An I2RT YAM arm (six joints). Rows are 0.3 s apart.
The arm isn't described. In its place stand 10 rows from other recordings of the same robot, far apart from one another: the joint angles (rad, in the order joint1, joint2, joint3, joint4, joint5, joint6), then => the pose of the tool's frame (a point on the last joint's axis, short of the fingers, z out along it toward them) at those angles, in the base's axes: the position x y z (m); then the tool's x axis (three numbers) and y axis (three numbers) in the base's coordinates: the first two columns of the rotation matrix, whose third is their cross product.
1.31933 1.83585 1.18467 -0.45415 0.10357 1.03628 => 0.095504 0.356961 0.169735 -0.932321 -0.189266 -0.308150 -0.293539 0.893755 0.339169
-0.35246 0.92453 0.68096 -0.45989 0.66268 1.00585 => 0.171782 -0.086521 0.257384 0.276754 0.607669 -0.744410 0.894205 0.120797 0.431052
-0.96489 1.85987 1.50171 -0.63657 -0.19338 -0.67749 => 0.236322 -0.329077 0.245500 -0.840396 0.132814 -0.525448 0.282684 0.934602 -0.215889
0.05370 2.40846 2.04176 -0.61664 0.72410 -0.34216 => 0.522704 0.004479 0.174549 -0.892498 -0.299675 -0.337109 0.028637 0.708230 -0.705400
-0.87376 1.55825 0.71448 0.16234 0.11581 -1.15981 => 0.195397 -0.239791 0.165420 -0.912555 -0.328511 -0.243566 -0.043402 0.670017 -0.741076
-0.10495 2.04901 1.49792 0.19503 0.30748 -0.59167 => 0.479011 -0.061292 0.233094 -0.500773 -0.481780 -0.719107 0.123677 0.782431 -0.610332
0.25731 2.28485 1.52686 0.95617 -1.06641 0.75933 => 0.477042 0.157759 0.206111 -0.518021 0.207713 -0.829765 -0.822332 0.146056 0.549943
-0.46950 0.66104 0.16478 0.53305 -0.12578 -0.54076 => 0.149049 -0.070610 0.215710 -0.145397 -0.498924 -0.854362 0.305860 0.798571 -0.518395
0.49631 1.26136 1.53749 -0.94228 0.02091 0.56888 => 0.215906 0.116072 0.421761 -0.706492 0.229888 -0.669343 -0.096196 0.905803 0.412635
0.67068 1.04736 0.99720 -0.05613 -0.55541 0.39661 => 0.175876 0.163495 0.378734 -0.439329 0.070432 -0.895561 -0.833861 0.338866 0.435712
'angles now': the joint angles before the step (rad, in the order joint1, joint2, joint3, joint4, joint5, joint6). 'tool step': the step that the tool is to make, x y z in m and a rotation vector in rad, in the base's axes. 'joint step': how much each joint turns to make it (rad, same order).
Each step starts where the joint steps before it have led.
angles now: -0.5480, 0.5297, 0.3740, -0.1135, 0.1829, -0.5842
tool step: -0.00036, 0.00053, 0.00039, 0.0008, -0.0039, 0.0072
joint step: 0.0000, -0.0046, 0.0000, -0.0018, -0.0077, 0.0007
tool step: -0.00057, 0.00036, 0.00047, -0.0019, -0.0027, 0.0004
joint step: 0.0000, -0.0050, 0.0000, -0.0017, -0.0003, -0.0003
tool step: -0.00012, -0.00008, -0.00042, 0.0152, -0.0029, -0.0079
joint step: 0.0000, 0.0016, 0.0019, -0.0086, 0.0038, 0.0163
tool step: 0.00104, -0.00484, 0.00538, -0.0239, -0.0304, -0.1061
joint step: 0.0001, 0.0225, 0.0088, 0.0469, 0.1039, 0.0229
